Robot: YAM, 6 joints.
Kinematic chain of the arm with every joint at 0, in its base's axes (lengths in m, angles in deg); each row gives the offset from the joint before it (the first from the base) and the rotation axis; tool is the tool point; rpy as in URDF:
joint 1: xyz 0 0 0.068 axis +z
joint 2: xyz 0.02 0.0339 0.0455 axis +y
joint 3: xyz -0.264 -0.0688 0 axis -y
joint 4: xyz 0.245 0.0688 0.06 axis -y
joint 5: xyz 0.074 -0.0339 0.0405 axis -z
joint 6: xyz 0.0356 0 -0.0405 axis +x
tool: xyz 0 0 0 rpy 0 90 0
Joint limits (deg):
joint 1: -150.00..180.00
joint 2: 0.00..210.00
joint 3: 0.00..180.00
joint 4: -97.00..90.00
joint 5: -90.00..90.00
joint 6: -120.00..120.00
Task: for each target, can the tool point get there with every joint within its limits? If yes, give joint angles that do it. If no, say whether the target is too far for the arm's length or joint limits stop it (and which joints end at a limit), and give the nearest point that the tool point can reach.
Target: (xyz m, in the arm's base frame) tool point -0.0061 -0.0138 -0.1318
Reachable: yes | joints 53.17 191.61 21.86 44.66 5.41 73.76
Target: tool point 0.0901 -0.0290 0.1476
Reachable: yes | joints -14.76 30.76 16.22 -48.70 8.17 100.87
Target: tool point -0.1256 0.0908 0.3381
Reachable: yes | joints 141.59 45.52 21.31 73.03 -11.14 -20.93
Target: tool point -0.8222 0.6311 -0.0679
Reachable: no: too far | nearest point -0.5046 0.3873 0.0036 | short by 0.407 m
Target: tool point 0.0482 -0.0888 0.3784
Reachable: yes | joints -79.64 28.41 33.31 35.34 -62.05 -91.80
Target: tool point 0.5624 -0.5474 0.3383
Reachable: no: too far | nearest point 0.4446 -0.4327 0.2900 | short by 0.171 m
